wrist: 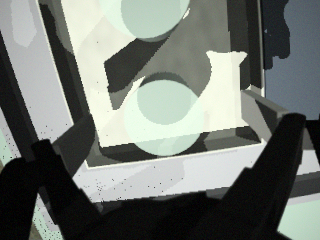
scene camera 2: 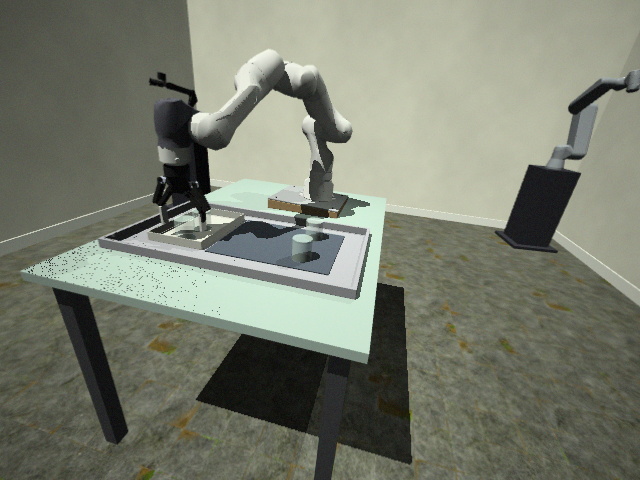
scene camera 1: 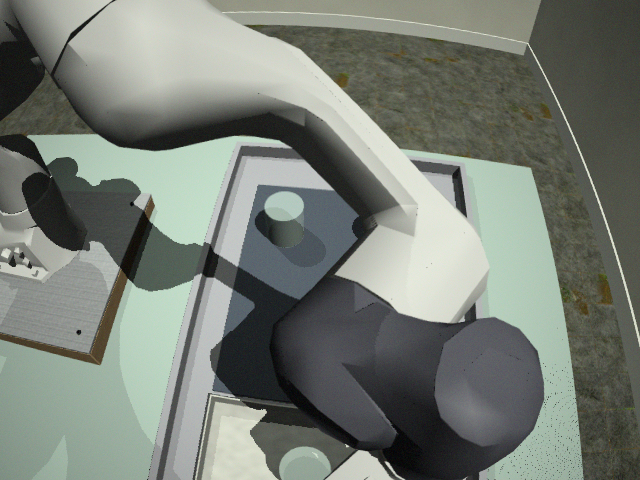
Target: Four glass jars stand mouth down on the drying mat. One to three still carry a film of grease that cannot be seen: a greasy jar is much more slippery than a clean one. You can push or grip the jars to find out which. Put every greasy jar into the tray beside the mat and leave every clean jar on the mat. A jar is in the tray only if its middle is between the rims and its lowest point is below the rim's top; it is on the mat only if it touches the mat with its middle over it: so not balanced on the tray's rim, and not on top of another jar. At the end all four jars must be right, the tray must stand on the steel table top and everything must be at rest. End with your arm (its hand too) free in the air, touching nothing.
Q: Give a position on a tray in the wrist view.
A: At 98,68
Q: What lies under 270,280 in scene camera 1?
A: A dark drying mat.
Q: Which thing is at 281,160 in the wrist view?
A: The gripper.
